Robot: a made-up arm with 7 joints. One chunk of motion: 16 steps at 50 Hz.
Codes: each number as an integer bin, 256 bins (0 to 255) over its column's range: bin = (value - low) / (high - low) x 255, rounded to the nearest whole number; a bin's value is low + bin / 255 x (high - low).
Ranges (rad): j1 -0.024..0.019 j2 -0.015..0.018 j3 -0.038..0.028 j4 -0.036..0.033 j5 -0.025..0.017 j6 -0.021..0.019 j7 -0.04..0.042
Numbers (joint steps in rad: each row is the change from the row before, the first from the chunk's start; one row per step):
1: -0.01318 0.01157 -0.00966 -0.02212 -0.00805 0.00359 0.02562
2: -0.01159 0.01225 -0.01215 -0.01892 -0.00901 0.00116 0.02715
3: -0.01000 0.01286 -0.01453 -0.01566 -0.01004 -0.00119 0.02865
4: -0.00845 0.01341 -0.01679 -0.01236 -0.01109 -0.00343 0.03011
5: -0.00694 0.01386 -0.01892 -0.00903 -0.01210 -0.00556 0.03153
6: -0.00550 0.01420 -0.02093 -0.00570 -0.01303 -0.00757 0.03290
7: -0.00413 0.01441 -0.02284 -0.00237 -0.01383 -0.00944 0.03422
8: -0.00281 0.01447 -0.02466 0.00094 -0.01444 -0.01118 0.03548
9: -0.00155 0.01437 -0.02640 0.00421 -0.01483 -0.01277 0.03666
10: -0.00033 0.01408 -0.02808 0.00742 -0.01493 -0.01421 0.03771
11: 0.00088 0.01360 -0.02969 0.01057 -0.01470 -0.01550 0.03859
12: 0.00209 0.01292 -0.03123 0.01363 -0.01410 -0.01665 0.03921
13: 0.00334 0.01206 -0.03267 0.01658 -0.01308 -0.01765 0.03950
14: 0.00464 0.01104 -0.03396 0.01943 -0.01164 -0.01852 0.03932
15: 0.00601 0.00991 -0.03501 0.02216 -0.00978 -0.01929 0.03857
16: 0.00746 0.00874 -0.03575 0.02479 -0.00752 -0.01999 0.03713
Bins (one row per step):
1: 64 205 109 51 103 157 204
2: 74 211 100 63 97 141 209
3: 83 215 91 75 91 126 213
4: 92 220 82 87 84 112 218
5: 101 223 74 100 78 98 222
6: 110 226 66 112 73 86 227
7: 118 227 59 124 68 74 231
8: 126 228 52 137 64 63 235
9: 133 227 45 149 62 52 238
10: 140 225 38 160 61 43 242
11: 148 221 32 172 63 35 244
12: 155 216 26 183 66 28 246
13: 162 209 21 194 72 21 247
14: 170 201 16 205 81 16 247
15: 178 192 12 215 92 11 244
16: 187 183 9 225 106 6 240

